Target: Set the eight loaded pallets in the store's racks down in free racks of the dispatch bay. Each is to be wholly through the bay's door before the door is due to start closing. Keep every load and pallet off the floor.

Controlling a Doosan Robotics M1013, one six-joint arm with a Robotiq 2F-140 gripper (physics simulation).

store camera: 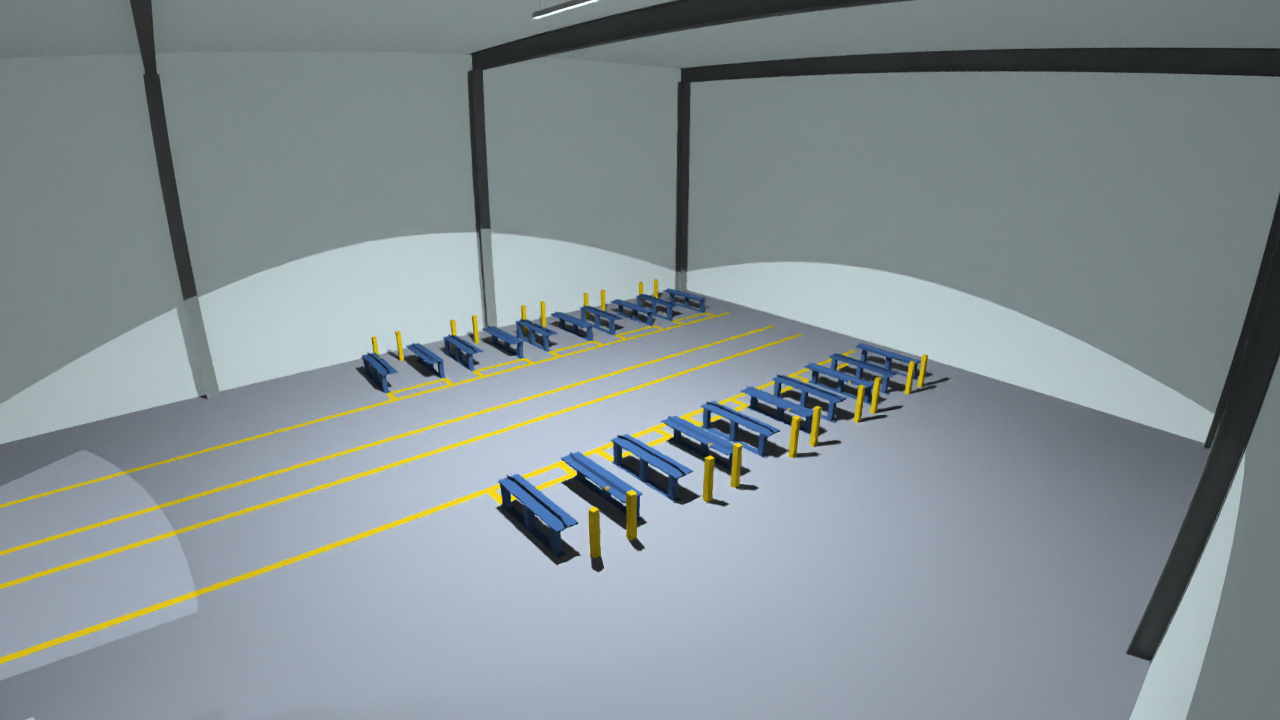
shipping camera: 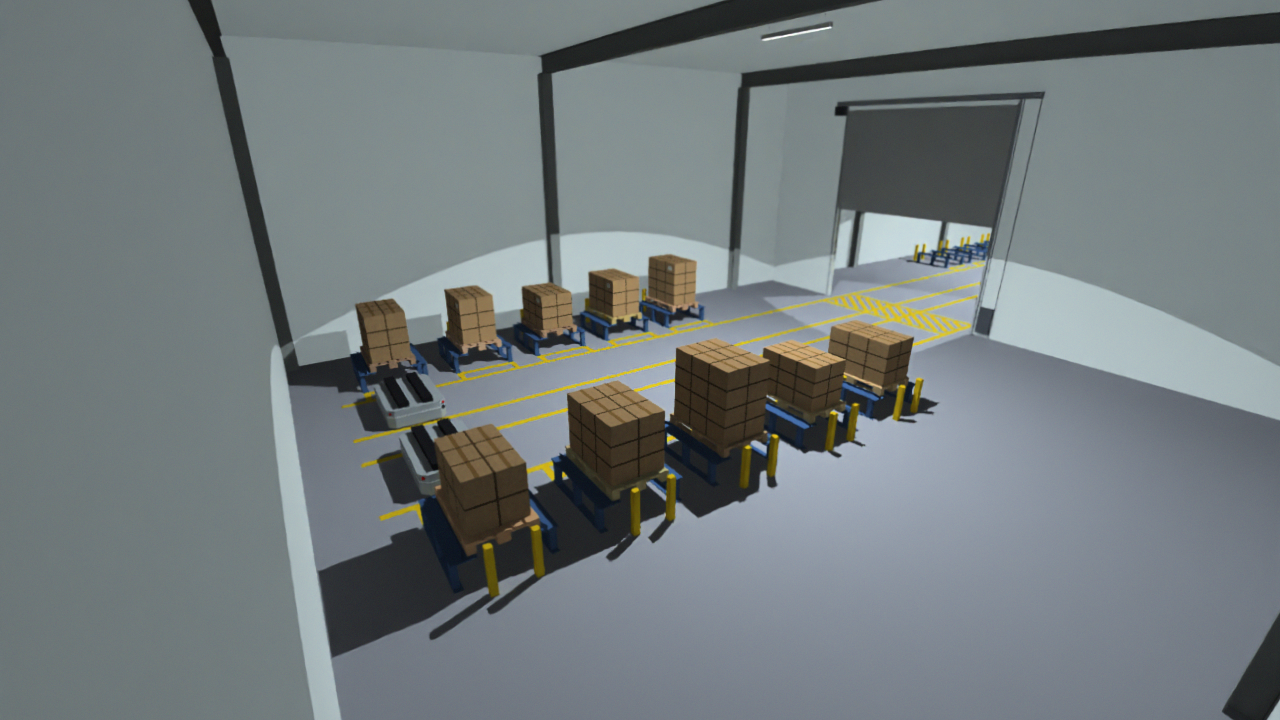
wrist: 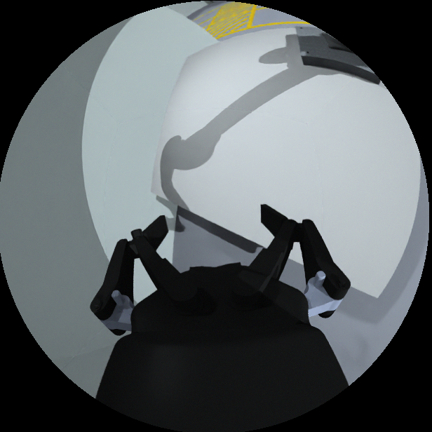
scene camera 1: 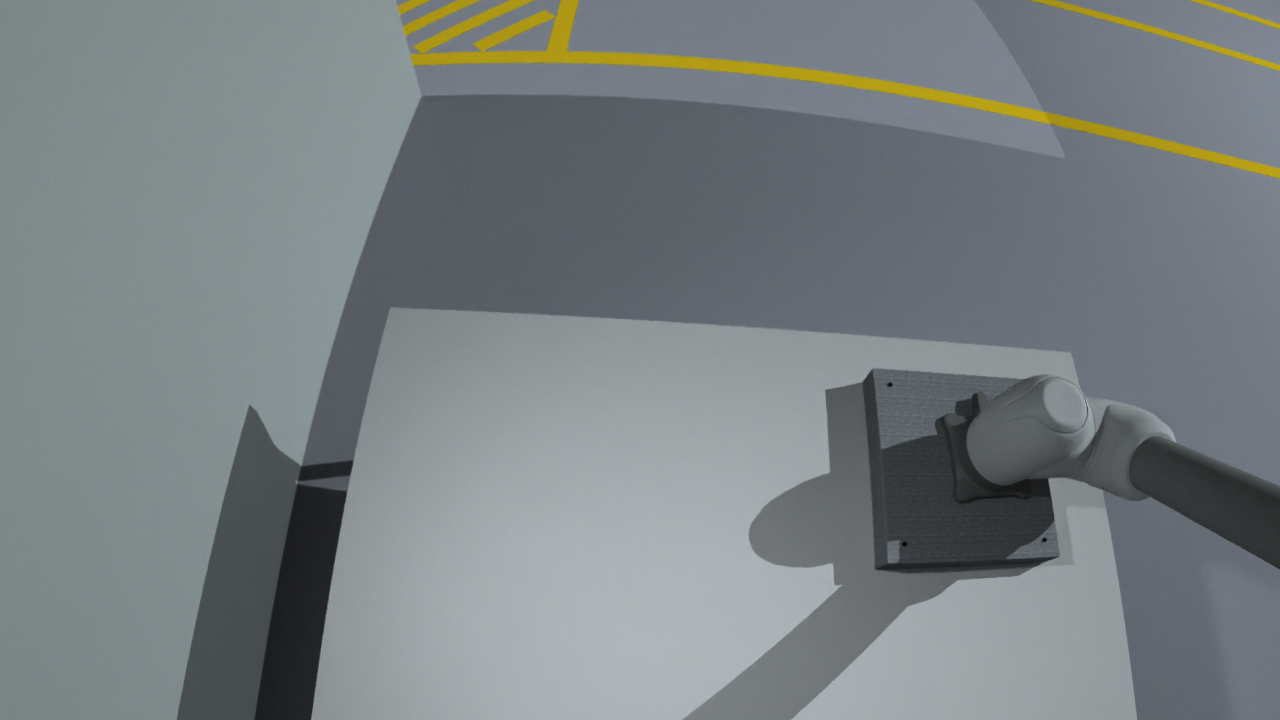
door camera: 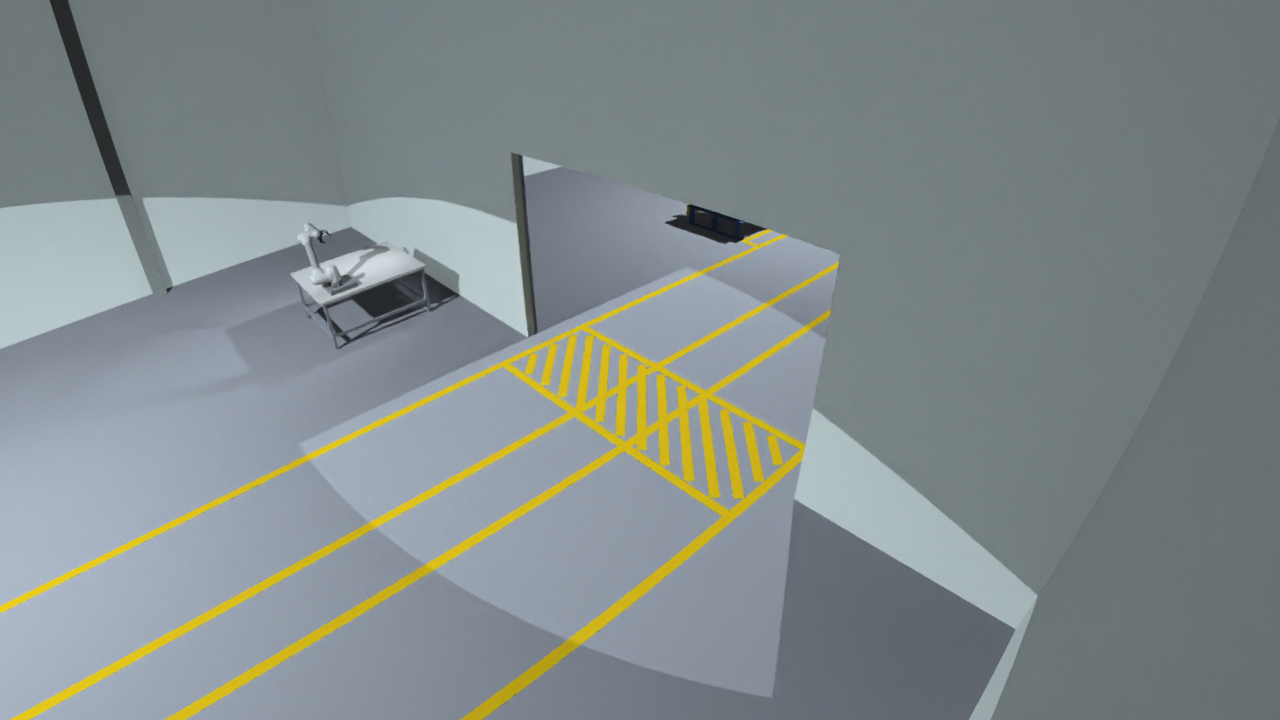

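Where they show: gripper, fingertip midpoint: (door camera: 328, 239); arm's base, origin of the base link: (scene camera 1: 985, 457) (door camera: 336, 284).
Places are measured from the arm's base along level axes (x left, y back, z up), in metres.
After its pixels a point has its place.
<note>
In the shipping view, loaded pallets stand upright on blue racks in two rows. The far row holds several carton loads (shipping camera: 382, 331) {x -6.965, y -13.713, z 0.255 m} (shipping camera: 470, 315) {x -6.964, y -12.074, z 0.256 m} (shipping camera: 546, 307) {x -6.847, y -10.486, z 0.171 m} (shipping camera: 614, 293) {x -6.738, y -8.846, z 0.240 m} (shipping camera: 672, 281) {x -6.747, y -7.168, z 0.274 m}. The near row holds several more (shipping camera: 483, 479) {x -1.335, y -14.012, z 0.296 m} (shipping camera: 616, 434) {x -1.235, y -12.488, z 0.349 m} (shipping camera: 721, 392) {x -1.238, y -10.870, z 0.422 m} (shipping camera: 803, 374) {x -1.294, y -9.131, z 0.215 m} (shipping camera: 870, 351) {x -1.273, y -7.426, z 0.205 m}. One low carrier (shipping camera: 409, 399) {x -5.428, y -13.756, z -0.488 m} bears no load; a second carrier (shipping camera: 414, 463) {x -3.392, y -14.236, z -0.488 m} is partly hidden behind the nearest load. The bay's door (shipping camera: 926, 165) {x -3.802, y -1.779, z 2.944 m} hangs partly lowered with an opening below. In the store view, the near racks (store camera: 651, 454) {x -0.839, y 6.814, z -0.461 m} and far racks (store camera: 429, 358) {x -6.185, y 6.202, z -0.454 m} bear no pallets. My gripper (wrist: 213, 218) is open and empty, above the table.
The white table (door camera: 384, 265) {x 0.152, y -0.814, z -0.060 m} (scene camera 1: 537, 492) {x 0.042, y -0.874, z -0.060 m} (wrist: 280, 150) carries the arm's dark base plate (scene camera 1: 921, 528) {x 0.135, y -0.169, z 0.002 m} beside the wall. Yellow posts (shipping camera: 634, 512) (store camera: 594, 532) stand at the outer ends of the racks. Yellow lane lines run through the doorway, across a hatched strip (door camera: 662, 405) {x -4.301, y -1.784, z -0.808 m}.
</note>
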